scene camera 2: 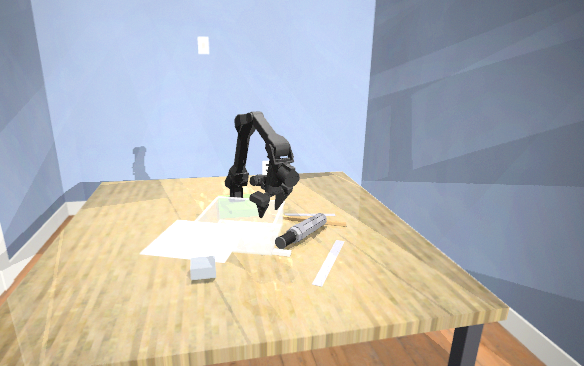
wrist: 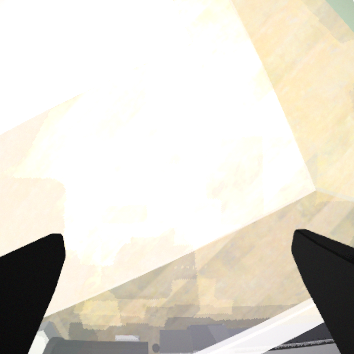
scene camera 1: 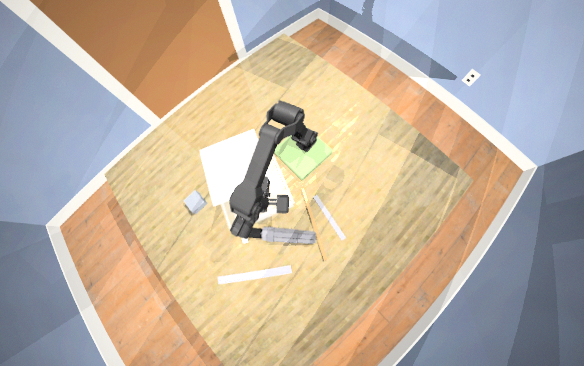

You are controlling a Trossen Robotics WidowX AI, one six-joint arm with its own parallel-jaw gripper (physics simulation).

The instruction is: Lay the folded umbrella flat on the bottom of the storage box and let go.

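Frame: origin at the arm's base, x ahead, y left, z up, level; millimetres.
Seen in the pictures: gripper, fingertip midpoint: [scene camera 2: 268, 213] [wrist: 179, 243]; arm's base, link origin: [scene camera 1: 305, 143].
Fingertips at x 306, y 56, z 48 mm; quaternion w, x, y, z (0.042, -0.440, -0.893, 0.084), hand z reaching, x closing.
Pixels of each thing's top centre, then the offset from my fingertips to it.
- folded umbrella, top centre: [scene camera 2: 302, 222] [scene camera 1: 279, 234] dx +57, dy +112, dz -24 mm
- translucent white storage box, top centre: [scene camera 2: 242, 211] [scene camera 1: 249, 184] dx -13, dy -93, dz +16 mm
- grey block, top centre: [scene camera 2: 202, 262] [scene camera 1: 193, 201] dx +196, dy -259, dz -45 mm
- wooden stick, top centre: [scene camera 2: 308, 218] [scene camera 1: 313, 223] dx -64, dy +183, dz -69 mm
The folded umbrella [scene camera 1: 289, 235] [scene camera 2: 310, 227], grey with a black handle, lies on the table beside the translucent white storage box [scene camera 2: 260, 240] [wrist: 280, 320]. Its handle end is near the box's wall, and its body points away from the box. The arm covers part of the box in the scene camera 1 view. My gripper [scene camera 2: 270, 212] [wrist: 179, 243] is open and empty, pointing down above the side of the box nearest the umbrella. Its fingers stand wide apart in the wrist view. Dark shapes at that view's bottom edge are too cut off to tell apart.
A flat white sheet [scene camera 1: 230, 167] [scene camera 2: 190, 240] overlaps the box area. A green block [scene camera 1: 305, 162] [scene camera 2: 237, 208] is near the arm's base. A grey block [scene camera 1: 194, 202] [scene camera 2: 202, 269], white strips [scene camera 1: 255, 274] [scene camera 1: 329, 217] and a wooden stick [scene camera 1: 313, 222] lie on the table.
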